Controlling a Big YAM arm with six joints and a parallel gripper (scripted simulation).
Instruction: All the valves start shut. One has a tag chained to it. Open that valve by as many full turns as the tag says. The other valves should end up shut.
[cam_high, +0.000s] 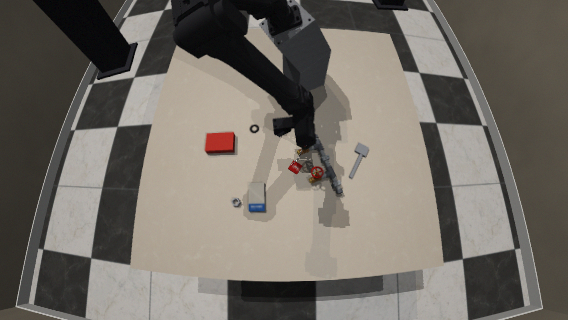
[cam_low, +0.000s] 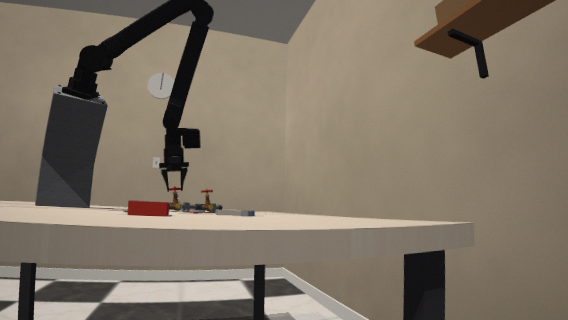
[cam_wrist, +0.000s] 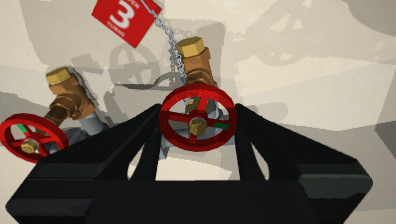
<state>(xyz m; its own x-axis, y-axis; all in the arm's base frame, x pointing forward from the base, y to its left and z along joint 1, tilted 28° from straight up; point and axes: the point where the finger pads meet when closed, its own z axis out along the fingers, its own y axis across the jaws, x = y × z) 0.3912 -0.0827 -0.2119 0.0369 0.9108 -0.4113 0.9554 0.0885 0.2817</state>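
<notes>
My gripper is now 8 cm above the red tag, 6 cm short of it and 5 cm to the left of it. Also, from my hand: blue box (21 cm to the right, 16 cm ahead, 7 cm below); red block (34 cm to the right, 8 cm behind, 7 cm below); grey hammer-like tool (23 cm to the left, 8 cm below, 6 cm ahead).
</notes>
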